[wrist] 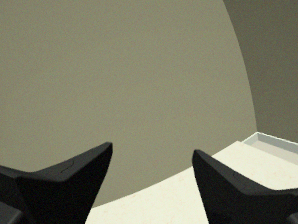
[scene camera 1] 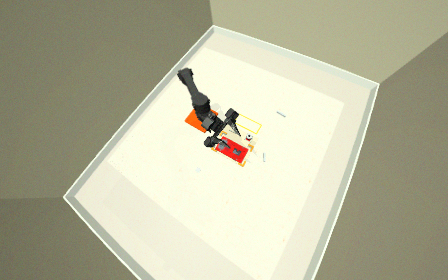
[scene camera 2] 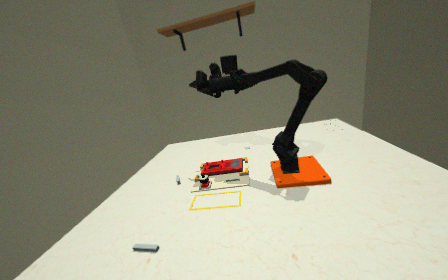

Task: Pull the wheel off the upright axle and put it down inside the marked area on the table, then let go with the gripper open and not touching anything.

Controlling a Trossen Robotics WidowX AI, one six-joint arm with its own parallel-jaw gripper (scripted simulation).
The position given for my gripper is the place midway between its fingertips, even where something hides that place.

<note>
My gripper (scene camera 1: 235, 142) is open, holding nothing. I also see a pale base board (scene camera 2: 239, 179).
My gripper is seen too in the wrist view (wrist: 153, 152).
</note>
